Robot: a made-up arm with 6 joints.
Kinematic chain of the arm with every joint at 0, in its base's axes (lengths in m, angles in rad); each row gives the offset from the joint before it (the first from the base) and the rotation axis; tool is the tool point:
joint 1: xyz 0 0 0.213 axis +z
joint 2: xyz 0 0 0 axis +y
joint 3: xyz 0 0 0.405 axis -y
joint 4: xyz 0 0 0 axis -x
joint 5: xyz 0.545 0 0 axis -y
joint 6: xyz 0 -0.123 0 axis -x
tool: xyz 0 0 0
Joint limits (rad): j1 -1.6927..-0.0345 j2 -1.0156..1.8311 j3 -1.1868..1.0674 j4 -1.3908..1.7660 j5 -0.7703..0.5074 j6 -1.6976..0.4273
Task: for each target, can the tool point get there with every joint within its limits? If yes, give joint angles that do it. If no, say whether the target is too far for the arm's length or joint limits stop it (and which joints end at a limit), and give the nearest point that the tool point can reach.
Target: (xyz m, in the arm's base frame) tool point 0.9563 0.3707 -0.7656
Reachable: no: too far | nearest point 0.6896 0.0001 -0.3633 | short by 0.609 m
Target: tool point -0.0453 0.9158 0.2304
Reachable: no: joint limits stop it (at a limit: joint 2, joint 3) | nearest point -0.0355 0.7176 0.8413 | short by 0.642 m
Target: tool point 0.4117 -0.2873 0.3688
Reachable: yes | joints -0.4653 0.0049 -0.2806 -0.9452 0.1863 -1.5242
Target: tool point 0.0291 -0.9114 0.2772
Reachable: yes | joints -1.5153 1.1206 0.6999 1.3954 -0.6495 -1.1023
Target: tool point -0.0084 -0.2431 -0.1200
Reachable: yes | joints -1.2248 1.0421 -0.9072 0.7459 -0.3397 -0.0472
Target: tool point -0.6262 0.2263 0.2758
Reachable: no: joint limits stop it (at a limit: joint 2, joint 3) | nearest point -0.1740 0.0629 0.1200 | short by 0.505 m
